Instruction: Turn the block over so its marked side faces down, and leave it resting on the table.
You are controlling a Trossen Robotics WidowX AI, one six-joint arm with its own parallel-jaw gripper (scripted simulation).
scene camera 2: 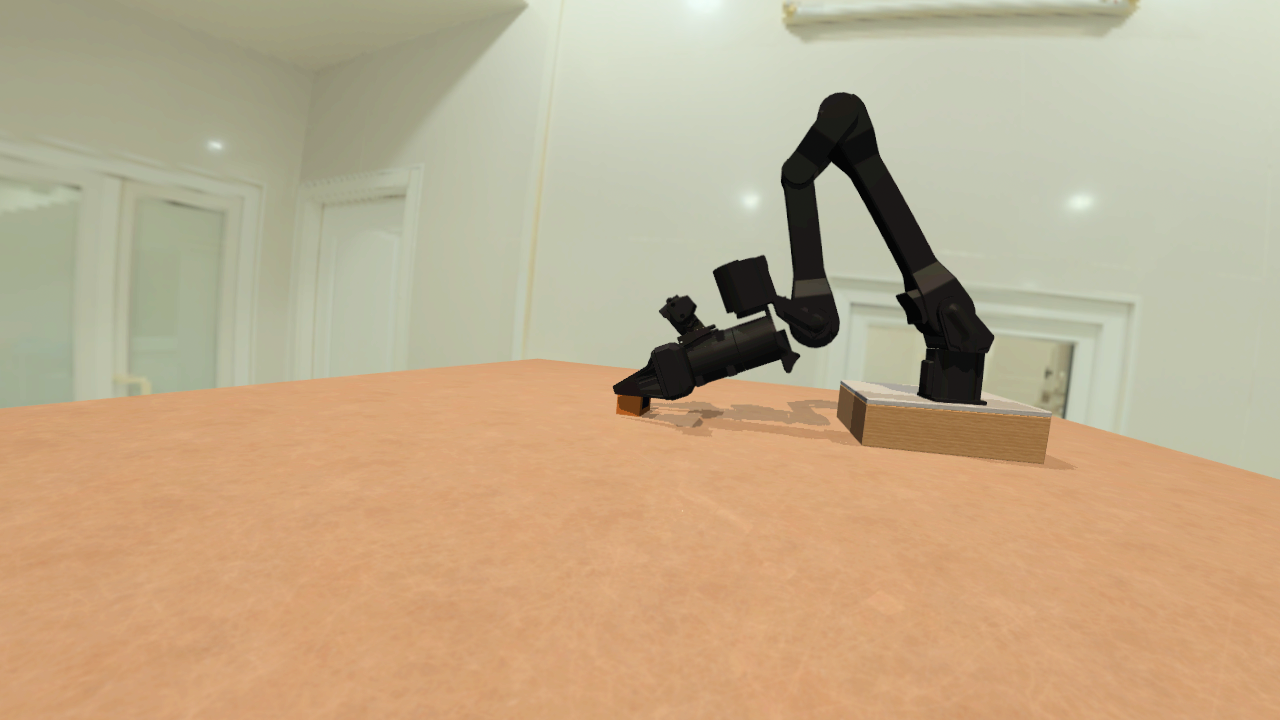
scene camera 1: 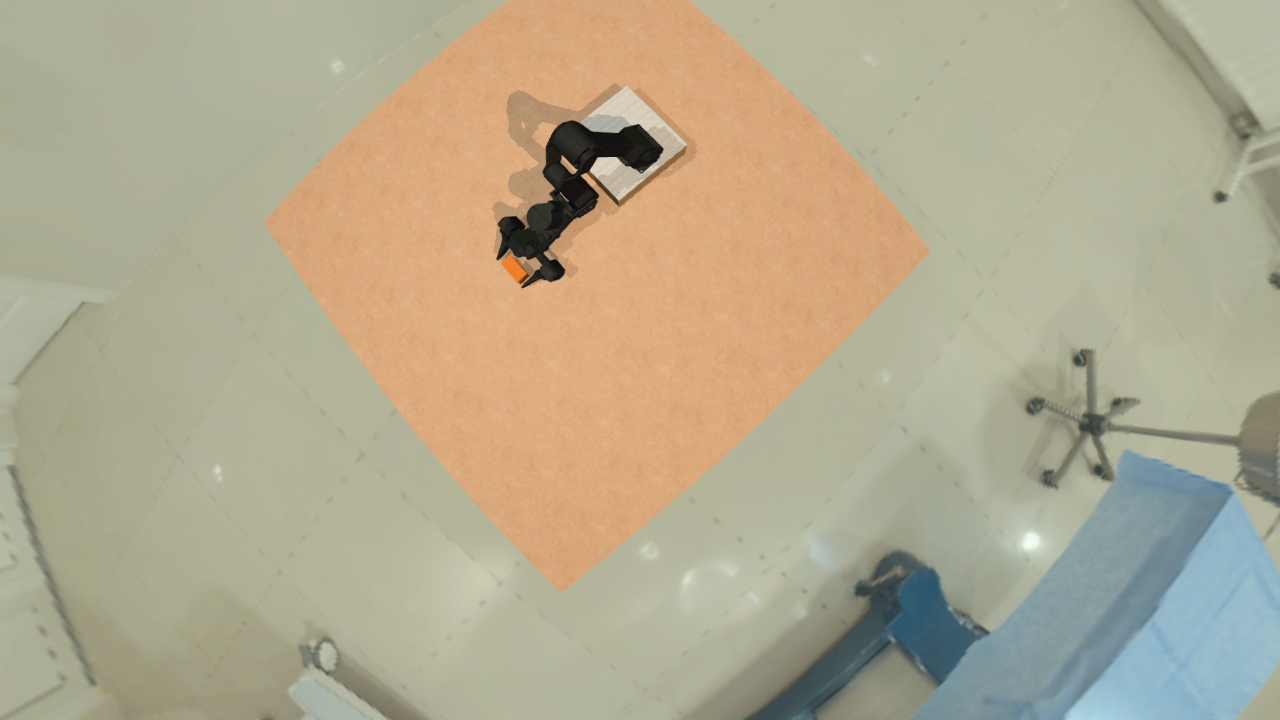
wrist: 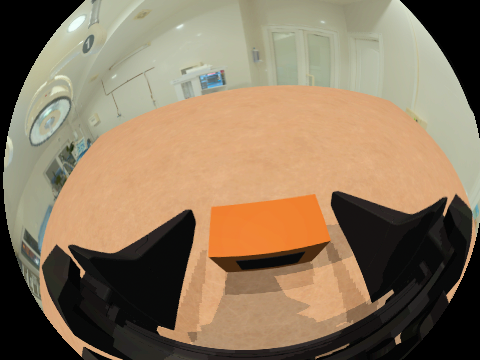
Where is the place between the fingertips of the gripper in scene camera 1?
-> At 509,273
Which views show the gripper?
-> Scene camera 2, scene camera 1 and the wrist view: all of them.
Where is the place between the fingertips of the gripper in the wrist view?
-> At 264,208
